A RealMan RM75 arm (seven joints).
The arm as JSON. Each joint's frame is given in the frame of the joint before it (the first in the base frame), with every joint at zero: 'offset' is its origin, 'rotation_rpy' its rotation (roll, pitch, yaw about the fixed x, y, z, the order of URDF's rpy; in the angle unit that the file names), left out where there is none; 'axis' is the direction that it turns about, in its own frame. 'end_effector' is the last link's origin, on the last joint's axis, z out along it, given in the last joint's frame.
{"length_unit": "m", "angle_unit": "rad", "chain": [
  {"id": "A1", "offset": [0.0, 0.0, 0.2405], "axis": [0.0, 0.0, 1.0]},
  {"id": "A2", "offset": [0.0, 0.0, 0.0], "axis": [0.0, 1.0, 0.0]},
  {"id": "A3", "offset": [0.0, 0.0, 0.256], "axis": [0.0, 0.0, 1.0]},
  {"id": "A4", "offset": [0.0, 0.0, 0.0], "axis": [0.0, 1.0, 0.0]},
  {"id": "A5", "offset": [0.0, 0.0, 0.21], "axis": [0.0, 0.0, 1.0]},
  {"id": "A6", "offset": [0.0, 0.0, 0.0], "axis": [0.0, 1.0, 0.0]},
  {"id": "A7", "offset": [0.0, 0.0, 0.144], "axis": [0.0, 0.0, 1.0]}
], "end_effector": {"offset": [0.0, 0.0, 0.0]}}
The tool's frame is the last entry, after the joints.
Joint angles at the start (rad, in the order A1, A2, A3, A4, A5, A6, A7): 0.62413, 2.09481, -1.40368, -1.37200, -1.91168, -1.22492, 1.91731
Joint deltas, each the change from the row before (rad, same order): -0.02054, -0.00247, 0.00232, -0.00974, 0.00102, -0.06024, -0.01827; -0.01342, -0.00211, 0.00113, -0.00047, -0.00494, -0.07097, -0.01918; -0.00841, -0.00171, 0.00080, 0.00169, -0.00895, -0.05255, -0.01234; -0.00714, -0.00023, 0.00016, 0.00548, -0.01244, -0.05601, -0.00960; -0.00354, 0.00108, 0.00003, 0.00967, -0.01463, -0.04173, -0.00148; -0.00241, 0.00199, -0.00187, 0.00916, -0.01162, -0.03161, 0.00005; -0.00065, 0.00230, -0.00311, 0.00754, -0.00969, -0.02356, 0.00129; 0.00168, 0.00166, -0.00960, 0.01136, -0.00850, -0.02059, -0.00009; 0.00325, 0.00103, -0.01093, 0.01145, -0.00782, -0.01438, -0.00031; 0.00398, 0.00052, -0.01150, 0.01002, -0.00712, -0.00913, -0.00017
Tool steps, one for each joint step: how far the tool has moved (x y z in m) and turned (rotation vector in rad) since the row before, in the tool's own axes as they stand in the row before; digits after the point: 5 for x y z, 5 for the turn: 0.00758, 0.00814, -0.00461, -0.04550, 0.02161, -0.00798; 0.00852, 0.00958, -0.00277, -0.05999, 0.03075, -0.00856; 0.00687, 0.00699, -0.00160, -0.04435, 0.02702, -0.00462; 0.00759, 0.00776, -0.00062, -0.04989, 0.03014, 0.00073; 0.00673, 0.00571, 0.00058, -0.03890, 0.02685, 0.00990; 0.00520, 0.00476, 0.00138, -0.03238, 0.02064, 0.00988; 0.00360, 0.00373, 0.00176, -0.02622, 0.01638, 0.00770; 0.00338, 0.00391, 0.00321, -0.03039, 0.01838, 0.00509; 0.00264, 0.00295, 0.00336, -0.02557, 0.01727, 0.00289; 0.00189, 0.00212, 0.00321, -0.02037, 0.01587, 0.00076
